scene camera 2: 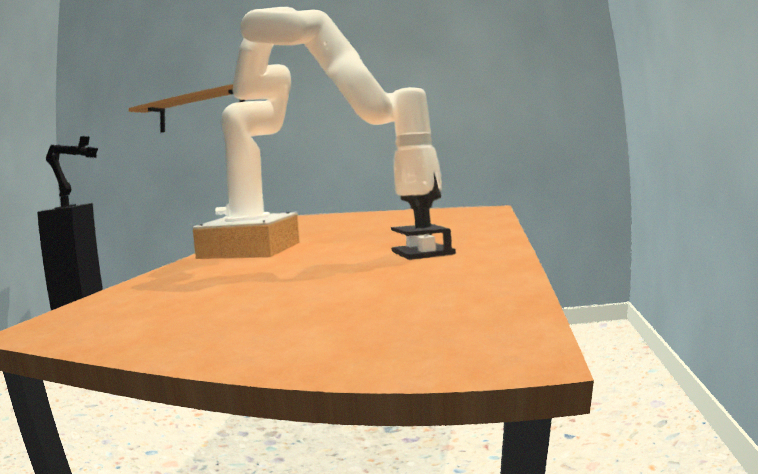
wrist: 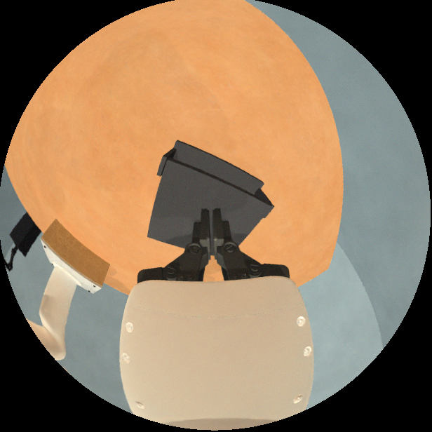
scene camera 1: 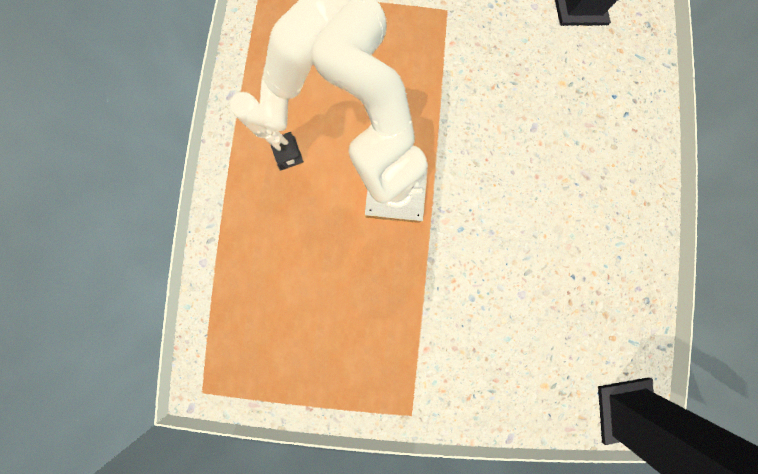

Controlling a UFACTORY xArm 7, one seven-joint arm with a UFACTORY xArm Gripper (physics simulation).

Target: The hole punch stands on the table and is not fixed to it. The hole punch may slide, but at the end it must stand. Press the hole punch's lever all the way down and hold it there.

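Seen in the pictures: gripper, fingertip midpoint: (scene camera 2: 423,227) (scene camera 1: 281,147); arm's base, link origin: (scene camera 2: 246,218).
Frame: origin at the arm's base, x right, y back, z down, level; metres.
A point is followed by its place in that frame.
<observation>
The black hole punch (scene camera 1: 290,156) @(x 0.186, y -0.402, z 0.027 m) (scene camera 2: 447,240) @(x 0.273, y -0.481, z 0.052 m) stands upright on the table. Its flat lever (scene camera 2: 405,229) @(x 0.244, y -0.396, z 0.026 m) (wrist: 185,192) lies about level, roughly parallel to the base plate, in the second scene view. Pale blocks (scene camera 2: 426,243) @(x 0.277, y -0.436, z 0.054 m) show between lever and base. My gripper (scene camera 1: 281,145) @(x 0.227, y -0.435, z 0.027 m) (scene camera 2: 423,224) @(x 0.227, y -0.435, z 0.027 m) (wrist: 211,219) is shut with nothing between its fingers. It points down, and its fingertips appear to rest on the lever's top. The exact contact and any small gap under the lever are hard to see.
The orange table (scene camera 1: 313,307) @(x -0.427, y -0.375, z 0.084 m) (scene camera 2: 313,335) @(x 0.779, y -0.246, z 0.083 m) (wrist: 125,90) carries the arm's mounting block (scene camera 2: 231,243) @(x 0.118, y 0.019, z 0.046 m) (wrist: 80,250) to one side of the punch. A wall shelf (scene camera 2: 190,99) and a black pedestal (scene camera 2: 67,251) with a small black arm stand beyond the table.
</observation>
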